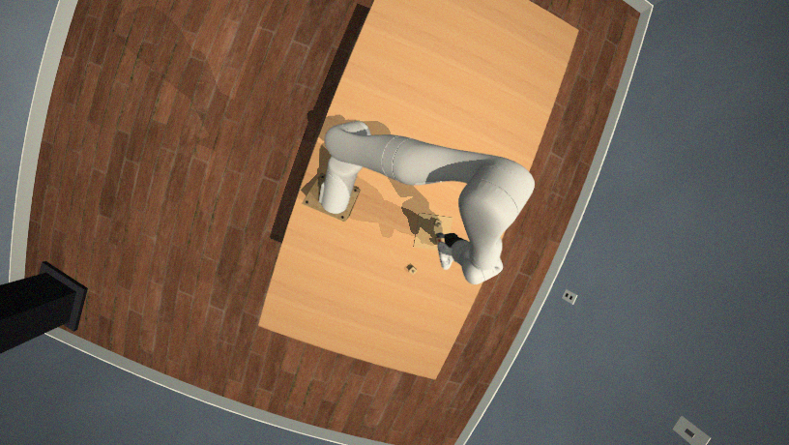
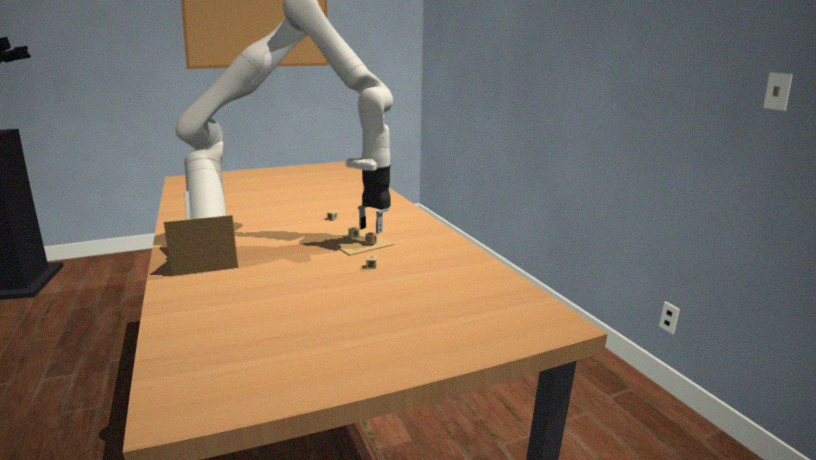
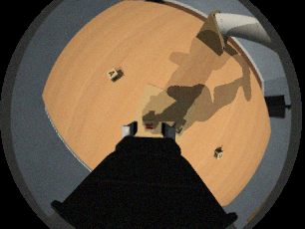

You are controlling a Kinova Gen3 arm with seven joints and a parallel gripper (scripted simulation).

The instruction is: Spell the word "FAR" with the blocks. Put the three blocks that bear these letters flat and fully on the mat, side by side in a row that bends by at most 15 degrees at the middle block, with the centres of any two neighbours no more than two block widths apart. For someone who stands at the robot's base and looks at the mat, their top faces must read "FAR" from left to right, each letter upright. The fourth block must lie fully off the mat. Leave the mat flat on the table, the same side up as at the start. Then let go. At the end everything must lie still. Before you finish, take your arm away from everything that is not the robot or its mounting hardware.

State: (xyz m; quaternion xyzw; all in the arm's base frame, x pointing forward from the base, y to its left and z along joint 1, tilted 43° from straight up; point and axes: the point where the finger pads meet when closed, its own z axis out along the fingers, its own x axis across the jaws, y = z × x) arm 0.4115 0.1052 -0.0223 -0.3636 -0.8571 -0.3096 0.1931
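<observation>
Now: hand 5 cm above the tan mat, 3 cm past it and 1 cm to the right of it.
</observation>
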